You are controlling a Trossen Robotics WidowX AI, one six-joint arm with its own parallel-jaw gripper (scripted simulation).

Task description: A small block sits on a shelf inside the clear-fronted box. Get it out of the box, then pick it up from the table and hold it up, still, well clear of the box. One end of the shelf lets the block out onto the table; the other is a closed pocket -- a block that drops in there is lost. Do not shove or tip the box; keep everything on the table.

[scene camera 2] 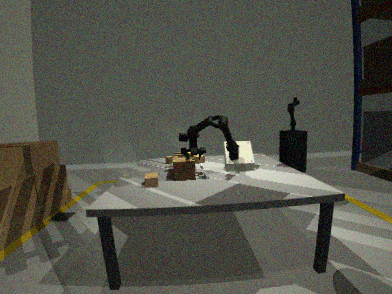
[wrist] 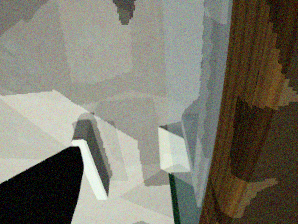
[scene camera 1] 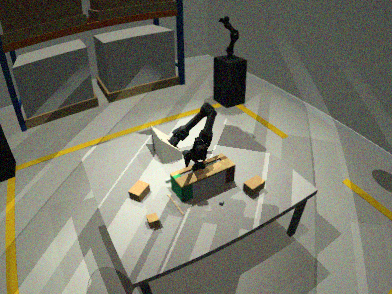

Note:
In view: a box (scene camera 1: 186,184).
The box also shows in the wrist view (wrist: 222,148).

